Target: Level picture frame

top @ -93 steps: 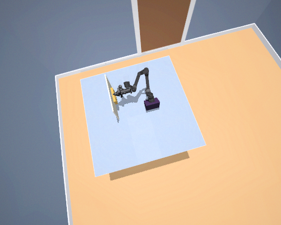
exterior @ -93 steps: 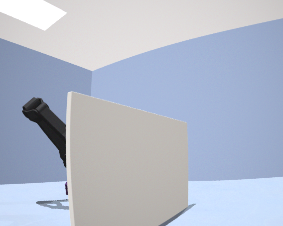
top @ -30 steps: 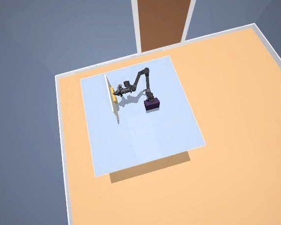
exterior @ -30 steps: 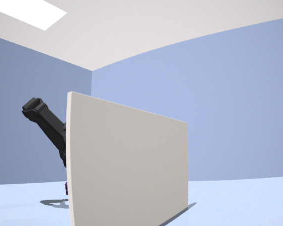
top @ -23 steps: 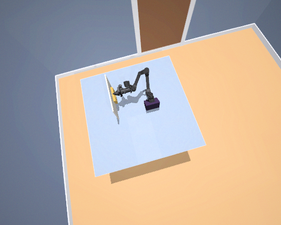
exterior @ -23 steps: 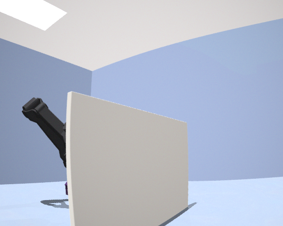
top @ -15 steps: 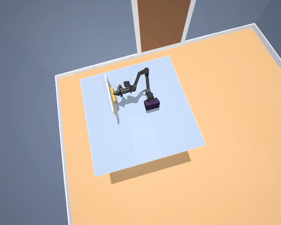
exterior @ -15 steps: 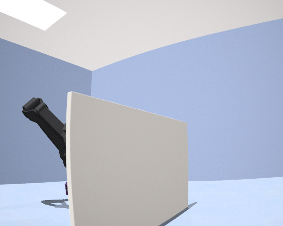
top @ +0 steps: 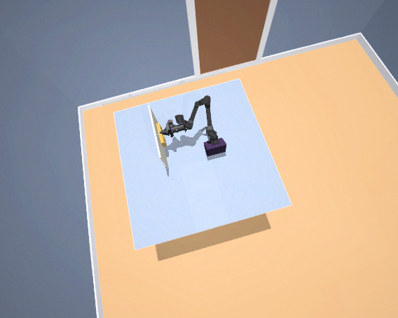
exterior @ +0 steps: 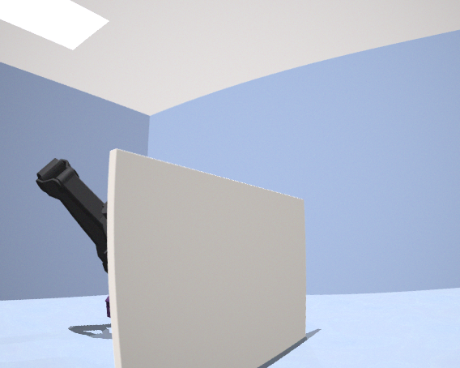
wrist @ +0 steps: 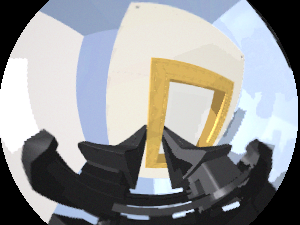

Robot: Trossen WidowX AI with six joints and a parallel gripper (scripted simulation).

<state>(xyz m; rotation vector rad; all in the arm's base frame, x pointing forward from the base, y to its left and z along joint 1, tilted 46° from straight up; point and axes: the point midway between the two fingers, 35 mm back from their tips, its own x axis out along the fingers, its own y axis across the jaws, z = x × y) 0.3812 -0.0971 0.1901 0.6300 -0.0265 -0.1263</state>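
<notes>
My gripper tip is now 50 mm above the yellow picture frame and 10 mm to the left of it. From my gripper tip the other things lie so: panel 60 mm below, 20 mm ahead, 10 mm to the left.
</notes>
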